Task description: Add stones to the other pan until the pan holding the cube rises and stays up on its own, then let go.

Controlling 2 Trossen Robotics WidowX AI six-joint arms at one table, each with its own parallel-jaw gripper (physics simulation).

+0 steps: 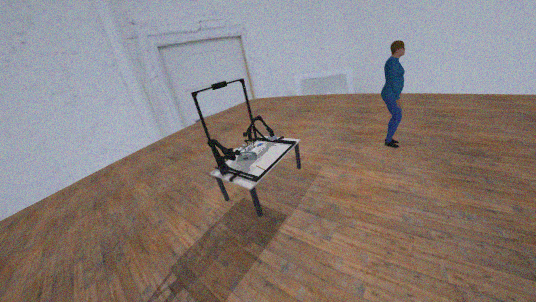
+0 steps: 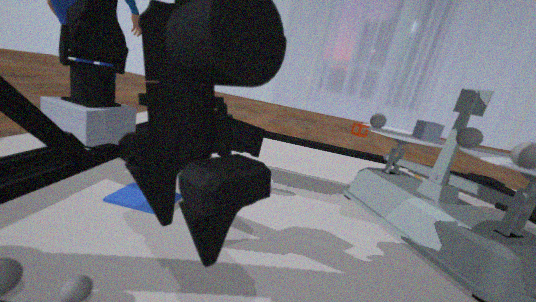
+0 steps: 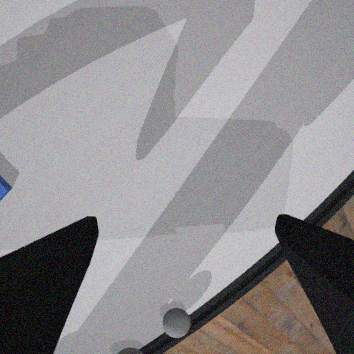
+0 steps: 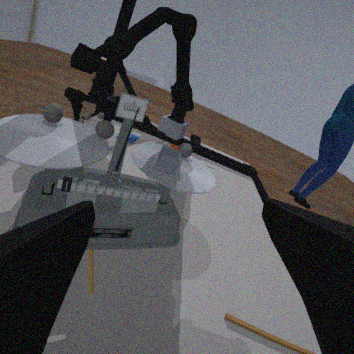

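Where they show: left gripper, fingertip midpoint: (image 1: 250,145) (image 2: 185,242) (image 3: 188,224); right gripper, fingertip midpoint: (image 4: 179,208); left arm's base, origin of the base link: (image 1: 272,135) (image 2: 92,102) (image 4: 175,119); right arm's base, origin of the base link: (image 1: 222,167).
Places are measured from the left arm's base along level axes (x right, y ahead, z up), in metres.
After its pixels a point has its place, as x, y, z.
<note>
A grey two-pan scale (image 2: 465,245) {-0.009, 0.614, -0.039} (image 4: 150,227) {-0.201, 0.594, -0.040} stands on the table. One white pan (image 2: 397,135) {-0.142, 0.520, 0.056} (image 4: 202,179) {-0.238, 0.535, 0.056} bears the grey cube (image 2: 428,131) {-0.162, 0.564, 0.072} (image 4: 167,156) {-0.179, 0.581, 0.084} and a stone (image 2: 378,120) {-0.167, 0.485, 0.072} (image 4: 186,150) {-0.186, 0.497, 0.075}. The other pan (image 4: 50,150) {-0.073, 0.686, 0.068} bears a stone (image 2: 470,137) {-0.064, 0.594, 0.084} (image 4: 105,129) {-0.086, 0.606, 0.087} and another stone (image 2: 526,155) {0.006, 0.623, 0.082} (image 4: 53,113) {-0.017, 0.637, 0.086}. Their height difference is hard to tell. Loose stones (image 2: 77,288) {0.243, 0.298, -0.071} (image 3: 176,322) {0.231, 0.295, -0.072} lie near the table edge. My left gripper (image 2: 187,244) {0.163, 0.334, -0.062} (image 3: 188,224) {0.163, 0.334, -0.062} is open above the table, apart from them. My right gripper (image 4: 179,208) {-0.241, 0.760, 0.142} is open and empty before the scale.
A blue flat piece (image 2: 125,197) {0.105, 0.195, -0.083} (image 3: 4,188) {0.105, 0.255, -0.083} (image 4: 133,139) {0.059, 0.213, -0.084} lies on the table. Sticks (image 4: 91,272) {-0.167, 0.693, -0.081} (image 4: 265,332) {-0.447, 0.634, -0.081} lie near the scale. An orange frame (image 2: 366,132) {-0.157, 0.472, 0.047} shows beyond the cube's pan. A grey box (image 2: 111,125) {0.004, 0.050, -0.029} (image 4: 173,128) {-0.020, 0.050, -0.027} and black frame bars bound the table. A person (image 1: 393,90) stands beyond.
</note>
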